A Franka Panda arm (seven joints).
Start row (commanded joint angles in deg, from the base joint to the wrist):
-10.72, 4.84, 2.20, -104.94, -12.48, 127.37, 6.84
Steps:
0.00, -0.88, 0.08, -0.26, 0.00, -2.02, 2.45
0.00, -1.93, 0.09, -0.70, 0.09, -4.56, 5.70
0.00, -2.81, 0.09, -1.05, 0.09, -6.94, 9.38
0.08, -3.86, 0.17, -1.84, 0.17, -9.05, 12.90
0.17, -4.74, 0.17, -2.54, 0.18, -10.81, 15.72
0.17, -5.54, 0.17, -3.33, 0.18, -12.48, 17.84
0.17, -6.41, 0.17, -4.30, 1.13, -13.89, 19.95
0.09, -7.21, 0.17, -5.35, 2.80, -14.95, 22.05
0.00, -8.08, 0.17, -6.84, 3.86, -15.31, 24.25
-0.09, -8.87, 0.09, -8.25, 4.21, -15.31, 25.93
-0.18, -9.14, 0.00, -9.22, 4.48, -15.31, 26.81
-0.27, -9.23, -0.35, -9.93, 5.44, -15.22, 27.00
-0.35, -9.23, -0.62, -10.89, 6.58, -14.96, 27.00
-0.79, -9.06, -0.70, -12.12, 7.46, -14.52, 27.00
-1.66, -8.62, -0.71, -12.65, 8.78, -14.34, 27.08
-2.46, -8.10, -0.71, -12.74, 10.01, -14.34, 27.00
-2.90, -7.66, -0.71, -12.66, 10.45, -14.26, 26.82
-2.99, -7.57, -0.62, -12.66, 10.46, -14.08, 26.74
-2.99, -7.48, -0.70, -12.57, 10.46, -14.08, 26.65
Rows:
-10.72, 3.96, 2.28, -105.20, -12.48, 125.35, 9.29
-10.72, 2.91, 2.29, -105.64, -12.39, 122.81, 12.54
-10.72, 2.03, 2.29, -105.99, -12.39, 120.43, 16.22
-10.64, 0.98, 2.37, -106.78, -12.31, 118.32, 19.74
-10.55, 0.10, 2.37, -107.48, -12.30, 116.56, 22.56
-10.55, -0.70, 2.37, -108.27, -12.30, 114.89, 24.68
-10.55, -1.57, 2.37, -109.24, -11.35, 113.48, 26.79
-10.63, -2.37, 2.37, -110.29, -9.68, 112.42, 28.89
-10.72, -3.24, 2.37, -111.78, -8.62, 112.06, 31.09
-10.81, -4.03, 2.29, -113.19, -8.27, 112.06, 32.77
-10.90, -4.30, 2.20, -114.16, -8.00, 112.06, 33.65
-10.99, -4.39, 1.85, -114.87, -7.04, 112.15, 33.84
-11.07, -4.39, 1.58, -115.83, -5.90, 112.41, 33.84
-11.51, -4.22, 1.50, -117.06, -5.02, 112.85, 33.84
-12.38, -3.78, 1.49, -117.59, -3.70, 113.03, 33.92
-13.18, -3.26, 1.49, -117.68, -2.47, 113.03, 33.84
-13.62, -2.82, 1.49, -117.60, -2.03, 113.11, 33.66
-13.71, -2.73, 1.58, -117.60, -2.02, 113.29, 33.58
-13.71, -2.64, 1.50, -117.51, -2.02, 113.29, 33.49

